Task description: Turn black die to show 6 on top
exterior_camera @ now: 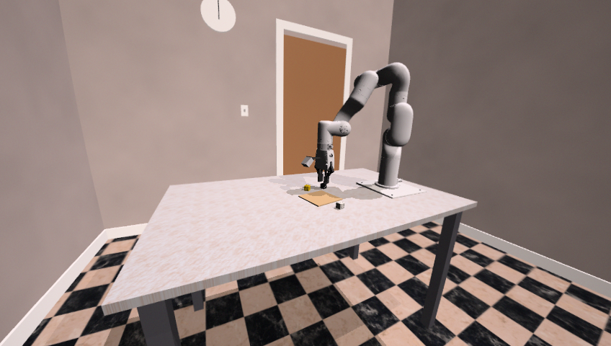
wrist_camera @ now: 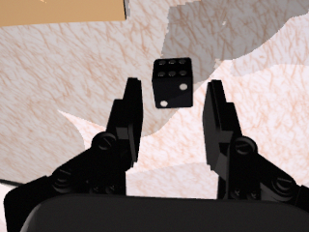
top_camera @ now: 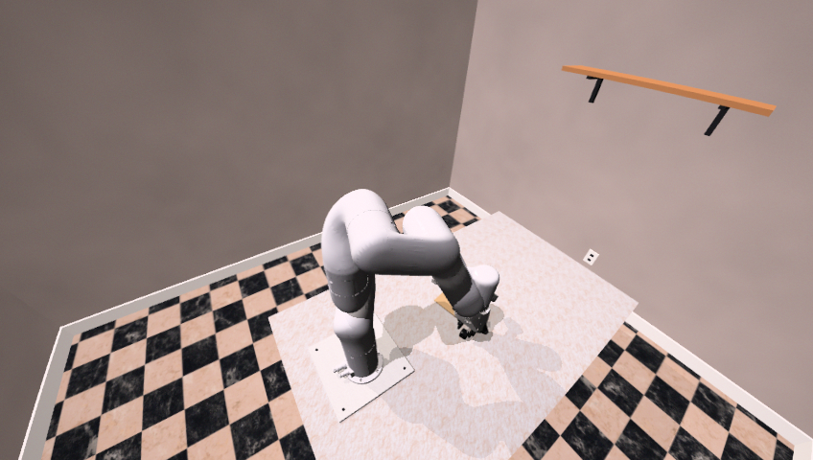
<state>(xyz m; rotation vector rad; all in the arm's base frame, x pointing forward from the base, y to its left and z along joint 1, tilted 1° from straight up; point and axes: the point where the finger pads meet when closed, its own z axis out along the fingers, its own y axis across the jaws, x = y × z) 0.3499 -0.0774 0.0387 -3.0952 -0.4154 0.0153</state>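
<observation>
My gripper is now 4 cm above the black die. Round my hand: white die: 5 cm ahead, 25 cm to the left, 4 cm below; then tan mat: 7 cm ahead, 12 cm to the left, 5 cm below; then yellow die: 9 cm ahead, 4 cm below.
</observation>
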